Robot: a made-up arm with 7 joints. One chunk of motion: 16 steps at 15 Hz.
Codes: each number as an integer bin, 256 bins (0 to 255) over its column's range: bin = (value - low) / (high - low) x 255, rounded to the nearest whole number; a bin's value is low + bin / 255 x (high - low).
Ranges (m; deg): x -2..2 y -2..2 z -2..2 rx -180..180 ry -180..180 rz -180..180
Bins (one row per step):
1: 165 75 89 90 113 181
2: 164 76 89 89 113 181
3: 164 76 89 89 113 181
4: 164 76 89 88 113 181
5: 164 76 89 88 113 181
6: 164 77 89 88 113 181
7: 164 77 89 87 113 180
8: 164 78 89 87 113 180
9: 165 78 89 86 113 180
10: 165 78 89 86 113 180
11: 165 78 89 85 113 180
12: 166 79 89 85 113 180
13: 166 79 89 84 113 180
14: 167 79 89 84 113 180
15: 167 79 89 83 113 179
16: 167 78 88 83 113 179
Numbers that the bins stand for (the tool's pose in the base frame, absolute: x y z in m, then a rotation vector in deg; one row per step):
1: 0.5882 -0.8235 -0.6039 -52.94 -20.47 75.53
2: 0.5725 -0.8078 -0.6039 -54.35 -20.47 75.53
3: 0.5725 -0.8078 -0.6039 -54.35 -20.47 75.53
4: 0.5725 -0.8078 -0.6039 -55.76 -20.47 75.53
5: 0.5725 -0.8078 -0.6039 -55.76 -20.47 75.53
6: 0.5725 -0.7922 -0.6039 -55.76 -20.47 75.53
7: 0.5725 -0.7922 -0.6039 -57.18 -20.47 74.12
8: 0.5725 -0.7765 -0.6039 -57.18 -20.47 74.12
9: 0.5882 -0.7765 -0.6039 -58.59 -20.47 74.12
10: 0.5882 -0.7765 -0.6039 -58.59 -20.47 74.12
11: 0.5882 -0.7765 -0.6039 -60.00 -20.47 74.12
12: 0.6039 -0.7608 -0.6039 -60.00 -20.47 74.12
13: 0.6039 -0.7608 -0.6039 -61.41 -20.47 74.12
14: 0.6196 -0.7608 -0.6039 -61.41 -20.47 74.12
15: 0.6196 -0.7608 -0.6039 -62.82 -20.47 72.71
16: 0.6196 -0.7765 -0.6196 -62.82 -20.47 72.71

